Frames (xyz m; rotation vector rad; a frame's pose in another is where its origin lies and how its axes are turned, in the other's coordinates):
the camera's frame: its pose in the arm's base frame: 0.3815 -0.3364 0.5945 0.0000 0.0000 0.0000
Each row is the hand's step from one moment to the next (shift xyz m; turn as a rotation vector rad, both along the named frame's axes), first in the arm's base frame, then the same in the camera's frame.
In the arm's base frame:
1: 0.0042 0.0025 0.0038 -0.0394 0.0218 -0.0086
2: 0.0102 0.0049 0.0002 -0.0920 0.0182 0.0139
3: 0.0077 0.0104 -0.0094 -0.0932 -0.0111 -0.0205
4: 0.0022 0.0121 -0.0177 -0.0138 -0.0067 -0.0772
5: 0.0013 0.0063 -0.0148 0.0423 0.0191 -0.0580
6: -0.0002 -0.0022 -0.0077 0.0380 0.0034 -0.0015
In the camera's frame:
1: 0.0042 0.0025 0.0038 -0.0394 0.0218 -0.0086
2: 0.0102 0.0049 0.0002 -0.0920 0.0182 0.0139
3: 0.0077 0.0104 -0.0094 -0.0932 -0.0111 -0.0205
4: 0.0022 0.0121 -0.0177 -0.0138 -0.0067 -0.0772
5: 0.0013 0.0063 -0.0148 0.0423 0.0191 -0.0580
6: -0.0002 -0.0022 -0.0077 0.0380 0.0034 -0.0015

